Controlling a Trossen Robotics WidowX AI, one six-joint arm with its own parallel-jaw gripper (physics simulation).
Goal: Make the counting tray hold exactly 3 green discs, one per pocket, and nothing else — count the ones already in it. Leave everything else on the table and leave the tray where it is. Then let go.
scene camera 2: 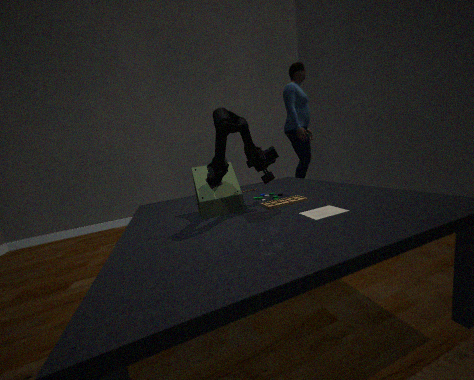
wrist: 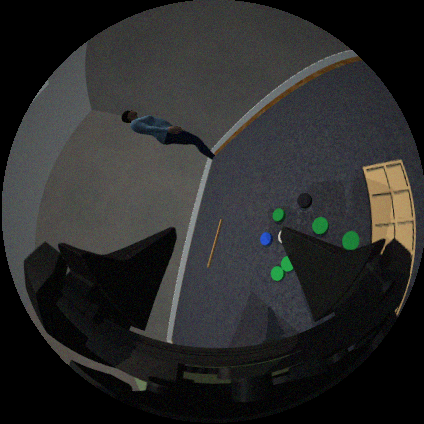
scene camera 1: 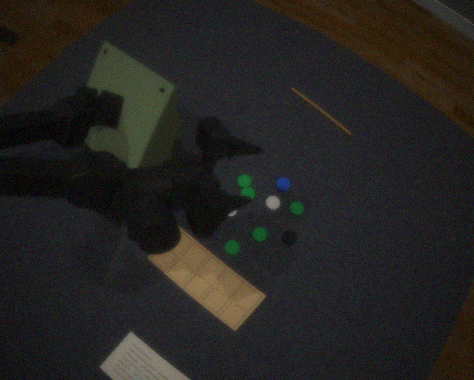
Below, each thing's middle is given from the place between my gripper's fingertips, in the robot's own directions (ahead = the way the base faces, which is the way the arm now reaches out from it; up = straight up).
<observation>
Now: the tan counting tray (scene camera 1: 215, 286) 170 mm below my hand and 160 mm to the right of it.
</observation>
